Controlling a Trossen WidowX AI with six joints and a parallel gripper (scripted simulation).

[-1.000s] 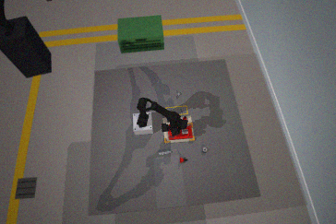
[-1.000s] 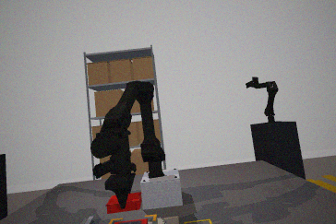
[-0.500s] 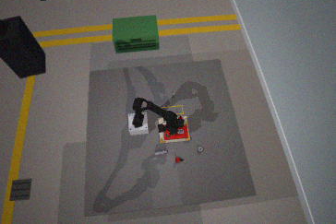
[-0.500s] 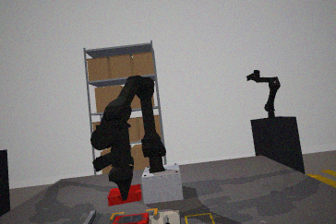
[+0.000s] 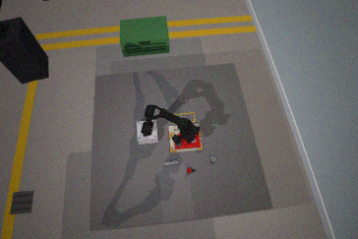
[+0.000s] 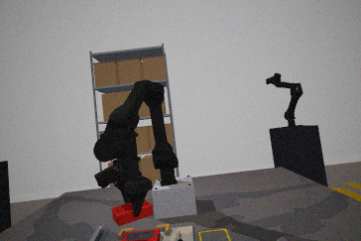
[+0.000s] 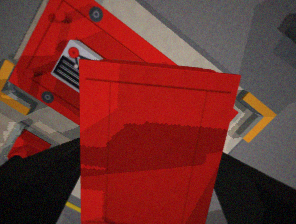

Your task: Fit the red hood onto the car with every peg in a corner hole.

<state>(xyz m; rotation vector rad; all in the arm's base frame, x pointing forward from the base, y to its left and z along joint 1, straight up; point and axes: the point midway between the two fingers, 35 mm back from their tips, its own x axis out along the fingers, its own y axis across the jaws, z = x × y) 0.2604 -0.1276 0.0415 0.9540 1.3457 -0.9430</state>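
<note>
Now: the grey engine block 60 mm ahead of my gripper tip and 80 mm below it. From my gripper tip the other things lie so: red hood: 10 mm above; then grey wheel: 180 mm ahead, 190 mm to the right, 100 mm below.
</note>
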